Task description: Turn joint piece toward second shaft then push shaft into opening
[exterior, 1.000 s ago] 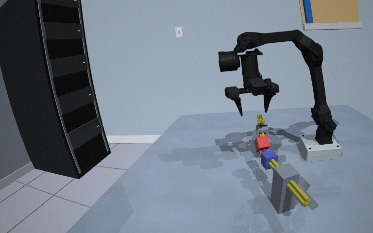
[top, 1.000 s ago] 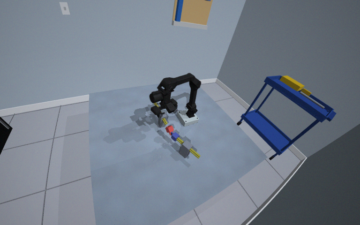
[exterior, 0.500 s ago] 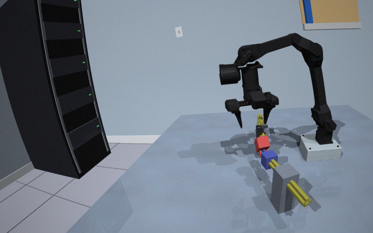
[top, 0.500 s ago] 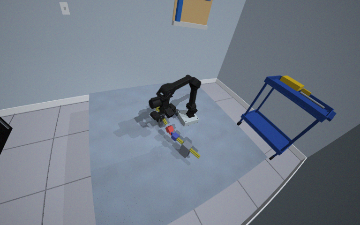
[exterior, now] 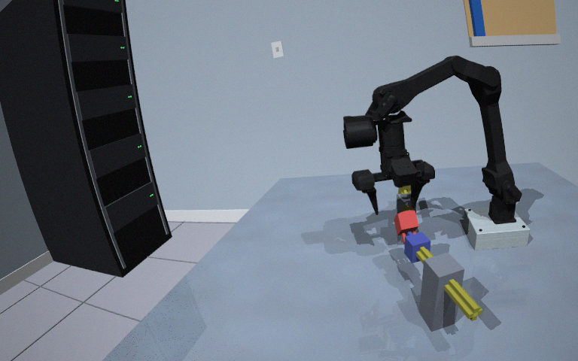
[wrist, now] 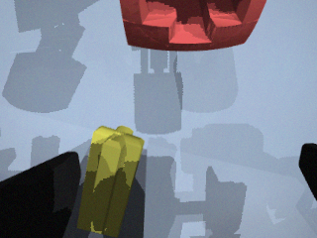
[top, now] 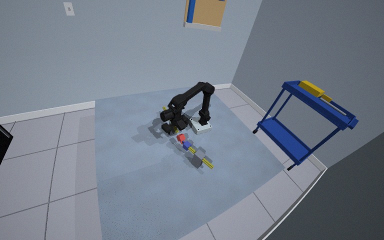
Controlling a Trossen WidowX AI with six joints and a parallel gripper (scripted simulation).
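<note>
The joint piece is 2 cm behind my gripper tip and 7 cm to the left of it.
</note>
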